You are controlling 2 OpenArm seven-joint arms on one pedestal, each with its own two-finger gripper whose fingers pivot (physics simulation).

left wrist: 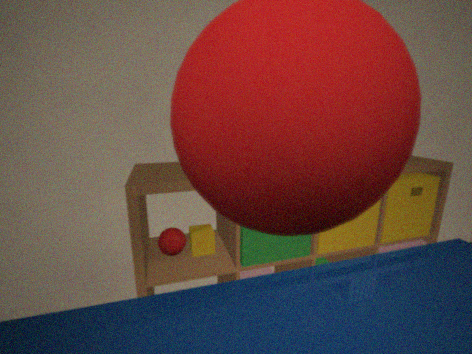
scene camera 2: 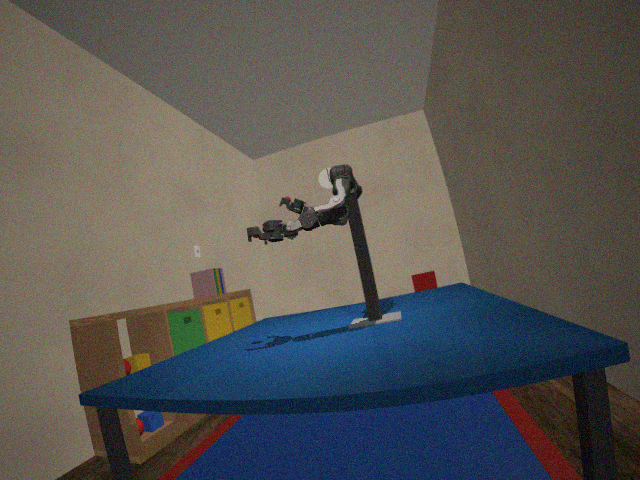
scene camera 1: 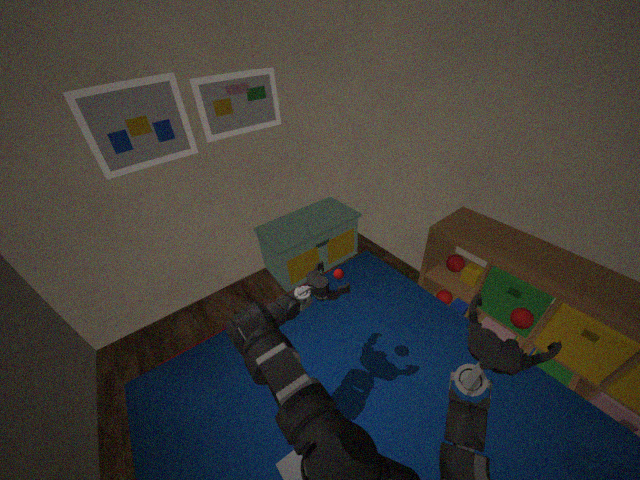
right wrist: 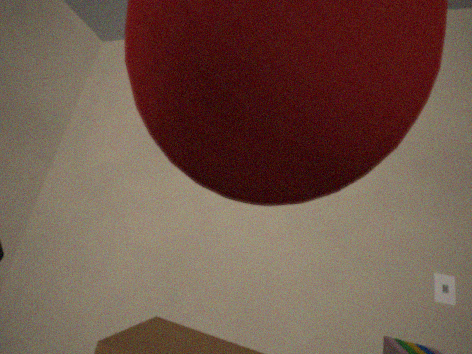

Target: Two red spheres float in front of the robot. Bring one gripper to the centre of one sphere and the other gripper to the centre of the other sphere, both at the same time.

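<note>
One red sphere (scene camera 1: 338, 273) (left wrist: 296, 117) floats between the open fingertips of my left gripper (scene camera 1: 333, 276) (scene camera 2: 257, 238), seen in scene camera 1. It is large in the left wrist view, above and right of the middle. The other red sphere (scene camera 1: 522, 318) (right wrist: 285, 95) shows between the open fingertips of my right gripper (scene camera 1: 515, 323) (scene camera 2: 286, 200). It is large in the right wrist view and cut off by the top edge. Both grippers are open. In scene camera 2 the fingers mostly hide the spheres, and small red patches show at each gripper.
The blue table top (scene camera 1: 206, 413) (scene camera 2: 361, 377) lies below both arms. A wooden shelf (scene camera 1: 516, 235) (left wrist: 150, 175) with red balls, blocks and coloured bins stands beyond it. A pale green cabinet (scene camera 1: 305, 222) stands in the corner. The dark pedestal (scene camera 2: 364, 258) rises from the table.
</note>
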